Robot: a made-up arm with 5 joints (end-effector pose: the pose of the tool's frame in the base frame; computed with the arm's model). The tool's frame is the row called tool.
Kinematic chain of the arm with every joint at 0, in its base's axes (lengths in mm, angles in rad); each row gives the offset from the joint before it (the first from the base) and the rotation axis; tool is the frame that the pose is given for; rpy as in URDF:
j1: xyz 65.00 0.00 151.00 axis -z
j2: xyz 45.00 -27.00 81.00 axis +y
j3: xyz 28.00 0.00 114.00 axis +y
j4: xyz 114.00 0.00 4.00 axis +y
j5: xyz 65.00 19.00 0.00 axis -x
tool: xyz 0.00 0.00 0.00 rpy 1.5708 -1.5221 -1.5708
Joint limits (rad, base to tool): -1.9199..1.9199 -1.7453..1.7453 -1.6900..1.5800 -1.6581..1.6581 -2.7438..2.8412
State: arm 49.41 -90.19 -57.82 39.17 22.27
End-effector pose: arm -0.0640 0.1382 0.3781 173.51 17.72 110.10
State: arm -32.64 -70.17 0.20 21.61 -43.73
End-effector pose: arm 0.0910 0.0071 0.4541 147.17 -27.21 -92.69
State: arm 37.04 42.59 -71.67 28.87 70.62
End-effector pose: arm 0.3040 -0.1904 0.3561 -90.23 -22.17 53.05
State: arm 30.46 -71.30 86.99 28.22 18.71
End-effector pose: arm 0.1503 -0.0594 0.2230 -15.90 -43.85 -8.10
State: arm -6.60 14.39 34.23 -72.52 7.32
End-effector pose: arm 0.3026 0.0194 0.2789 -169.89 -65.70 175.54
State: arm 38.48 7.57 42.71 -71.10 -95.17
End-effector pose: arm 0.2357 -0.1459 0.2793 111.00 7.44 -125.63
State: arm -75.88 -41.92 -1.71 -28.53 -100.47
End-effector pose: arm 0.0946 0.0847 0.4790 162.61 4.03 -1.48
